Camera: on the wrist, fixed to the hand. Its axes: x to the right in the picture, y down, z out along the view.
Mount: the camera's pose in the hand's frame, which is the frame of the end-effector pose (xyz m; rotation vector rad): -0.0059 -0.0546 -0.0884 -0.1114 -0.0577 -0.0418
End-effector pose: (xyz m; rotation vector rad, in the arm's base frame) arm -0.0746 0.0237 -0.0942 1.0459 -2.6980 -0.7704
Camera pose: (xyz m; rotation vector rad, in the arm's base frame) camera -0.0106 -0.0428 -0.0461 1.0732 -2.6528 -0.9605
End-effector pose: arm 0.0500 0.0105 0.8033 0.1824 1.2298 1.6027
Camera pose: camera 0.0298 -0.0529 0.7233 0.1305 1.0904 1.6140
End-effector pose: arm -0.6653 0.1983 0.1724 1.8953 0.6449 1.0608
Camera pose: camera -0.7461 0.2591 0.1477 1.8020 0.5783 0.9916
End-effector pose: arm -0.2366 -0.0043 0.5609 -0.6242 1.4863 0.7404
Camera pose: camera -0.2516 -0.1073 0.5620 -0.7105 1.3822 0.8064
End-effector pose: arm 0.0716 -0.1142 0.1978 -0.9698 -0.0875 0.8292
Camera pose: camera 0.1361 -0.1954 0.1890 -1.0454 -0.2048 0.8206
